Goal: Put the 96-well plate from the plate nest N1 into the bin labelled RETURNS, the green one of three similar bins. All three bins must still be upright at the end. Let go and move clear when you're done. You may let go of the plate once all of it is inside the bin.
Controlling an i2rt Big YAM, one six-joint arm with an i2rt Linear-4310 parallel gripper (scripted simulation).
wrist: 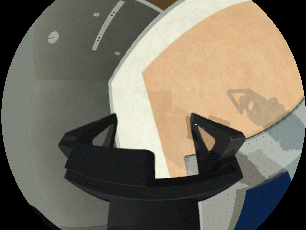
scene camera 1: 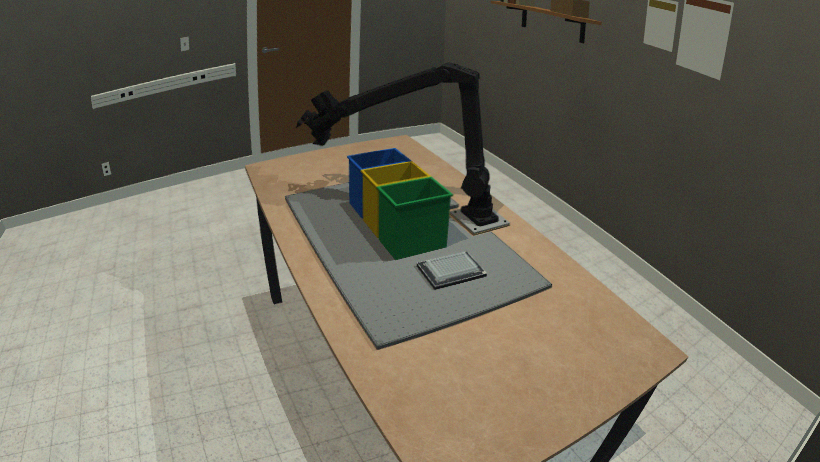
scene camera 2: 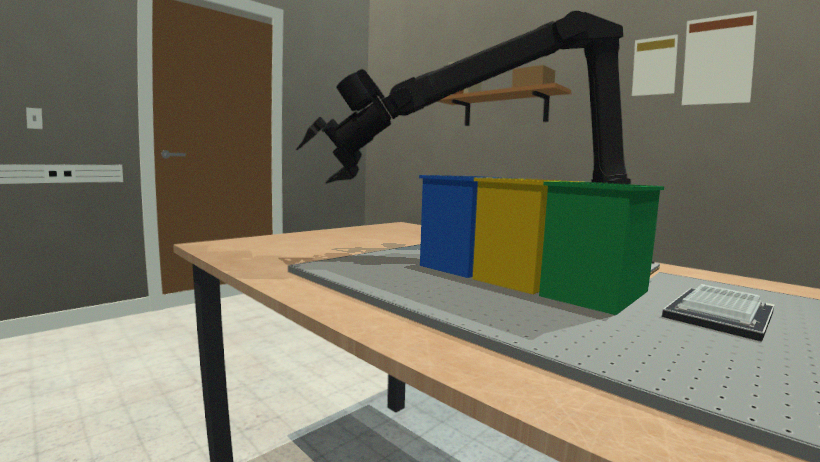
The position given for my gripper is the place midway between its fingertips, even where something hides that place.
Observation:
In view: my gripper [scene camera 2: 311, 165], a green bin [scene camera 2: 598, 245] and a 96-well plate [scene camera 2: 731, 305].
The green bin shows as well in scene camera 1 [scene camera 1: 406, 229]. The 96-well plate is seen too in scene camera 1 [scene camera 1: 455, 265]. My gripper is seen too in the wrist view [wrist: 153, 116]. The wrist view does not show the 96-well plate: it is out of frame.

